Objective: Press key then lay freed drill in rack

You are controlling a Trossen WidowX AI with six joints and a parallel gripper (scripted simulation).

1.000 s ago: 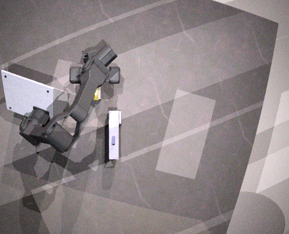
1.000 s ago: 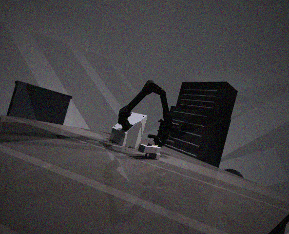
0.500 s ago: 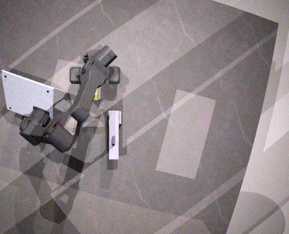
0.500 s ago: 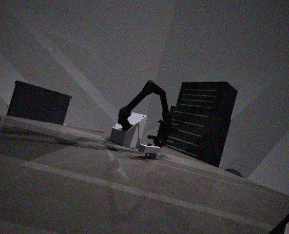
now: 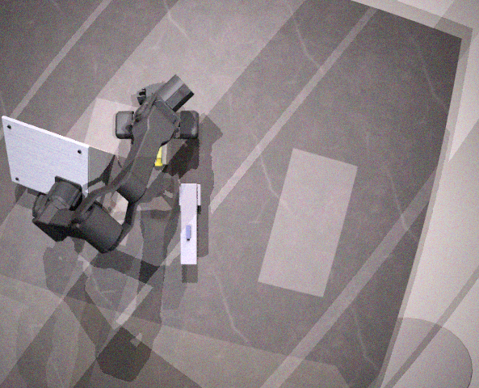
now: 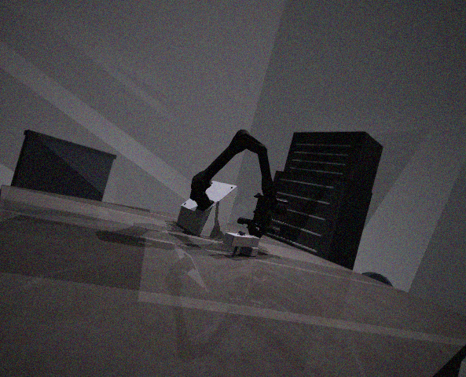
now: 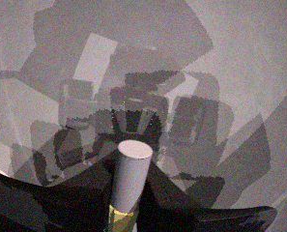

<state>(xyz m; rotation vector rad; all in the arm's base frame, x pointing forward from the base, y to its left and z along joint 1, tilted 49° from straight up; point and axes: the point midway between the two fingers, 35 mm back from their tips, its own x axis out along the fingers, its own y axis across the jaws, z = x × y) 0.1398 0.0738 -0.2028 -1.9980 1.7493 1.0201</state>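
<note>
The drill lies 4 cm to the right of my gripper tip, 3 cm above it and 1 cm ahead of it. The rest, counted from my gripper tip: blue-grey key (21 cm to the right, 14 cm ahead, 4 cm above); then beige rack (5 cm to the right, 1 cm ahead, 1 cm above).
</note>
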